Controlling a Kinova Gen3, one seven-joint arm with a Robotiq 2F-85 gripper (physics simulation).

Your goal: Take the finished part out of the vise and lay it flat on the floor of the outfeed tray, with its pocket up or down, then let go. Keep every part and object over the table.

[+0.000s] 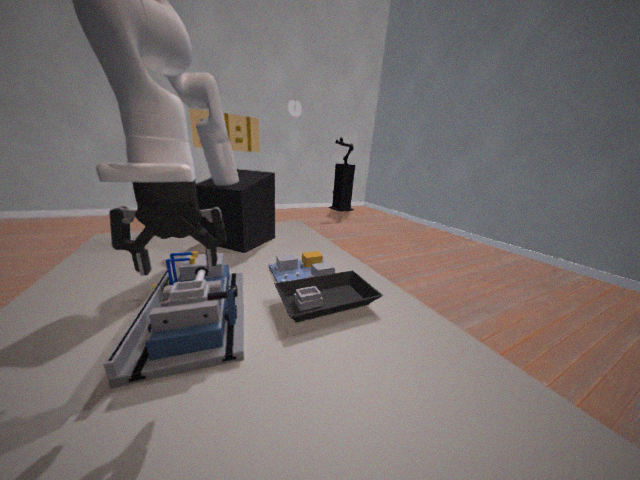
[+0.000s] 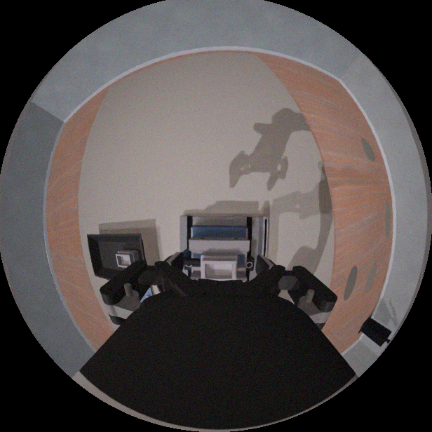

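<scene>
The vise has a blue body and grey jaws and stands on a grey base. The finished part, a light grey block, sits between the jaws with its pocket up. Whether both jaws touch it is unclear. My gripper is open and empty, pointing down above the vise, with its fingers spread to either side of the part and higher than it. The black outfeed tray stands beside the vise. A similar grey part is in one end, its pocket up.
A blue plate with grey blocks and a yellow block lies behind the tray. Blue hook-shaped bars stand at the back of the vise. A dark handle is at the vise's side. A large black box stands farther back.
</scene>
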